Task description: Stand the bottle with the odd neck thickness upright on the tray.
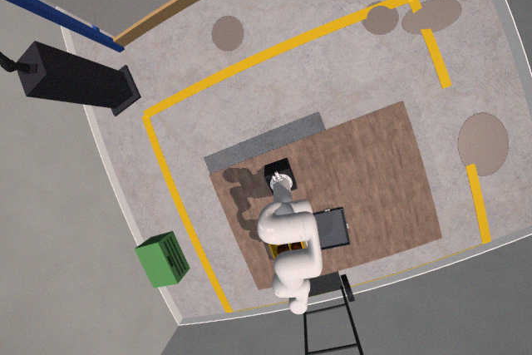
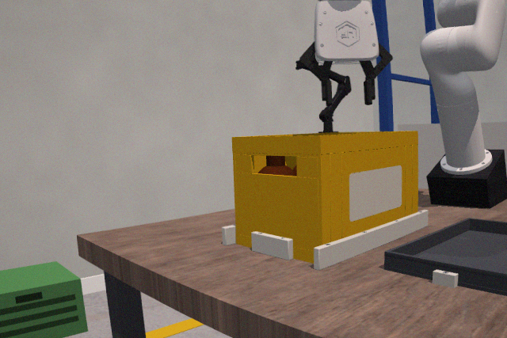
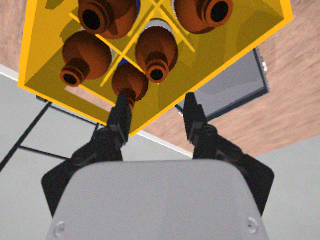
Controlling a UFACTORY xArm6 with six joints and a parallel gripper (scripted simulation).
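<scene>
The yellow crate is 150 mm below my hand, 40 mm to the right of it and 10 mm behind it. Round my hand: dark tray: 230 mm to the left, 220 mm below, 20 mm ahead.
</scene>
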